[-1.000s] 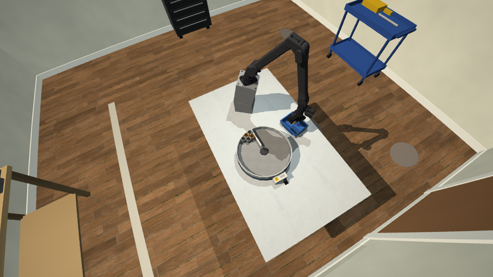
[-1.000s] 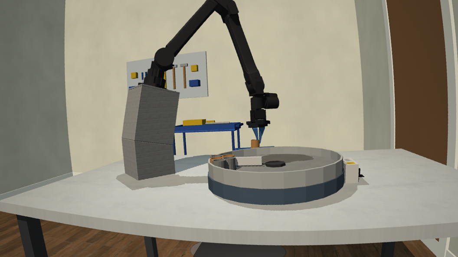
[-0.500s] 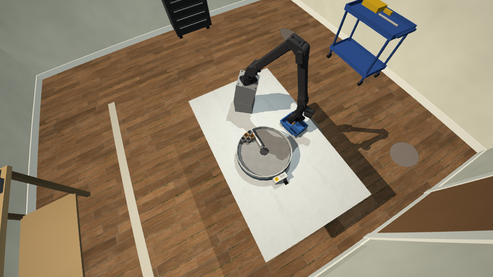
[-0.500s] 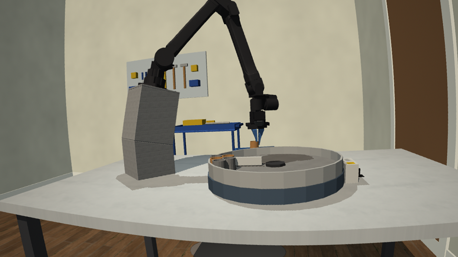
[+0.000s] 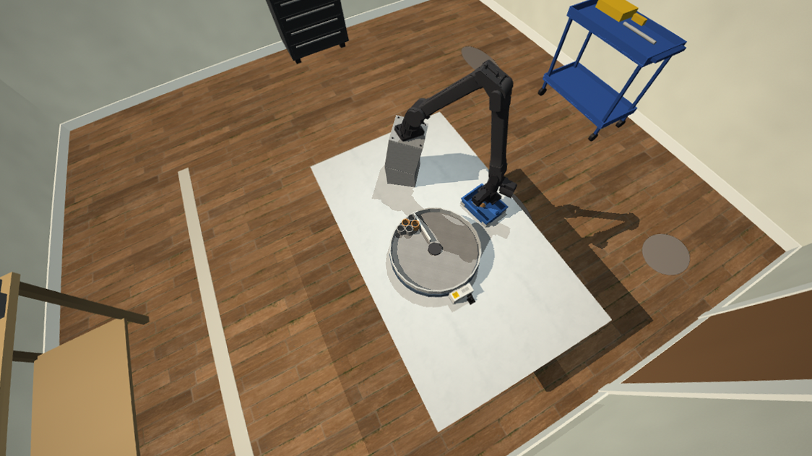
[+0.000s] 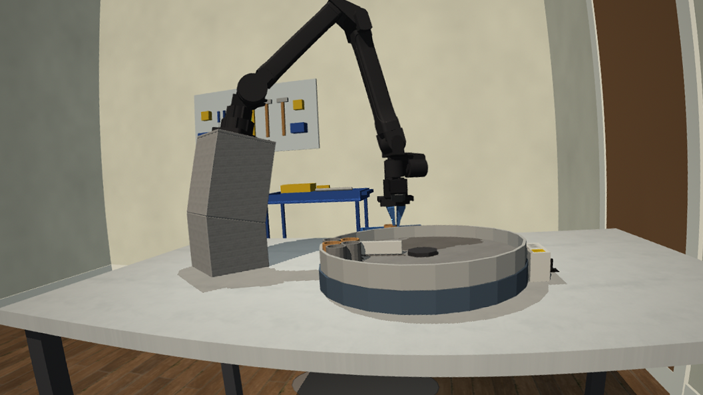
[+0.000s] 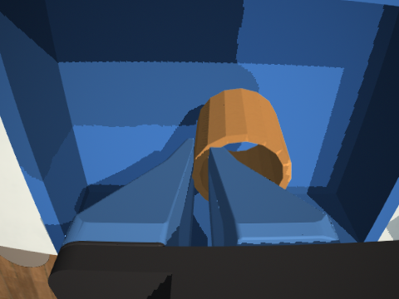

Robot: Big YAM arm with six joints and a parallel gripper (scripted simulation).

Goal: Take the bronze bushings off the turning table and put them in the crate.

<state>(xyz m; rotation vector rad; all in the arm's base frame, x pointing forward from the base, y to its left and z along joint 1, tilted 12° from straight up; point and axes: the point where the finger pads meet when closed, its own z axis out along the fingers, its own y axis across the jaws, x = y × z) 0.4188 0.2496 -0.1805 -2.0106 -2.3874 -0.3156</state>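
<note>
Now: hand 1 cm past the blue crate and 3 cm above it. Round my hand: round grey turning table 8 cm ahead, 35 cm to the right.
</note>
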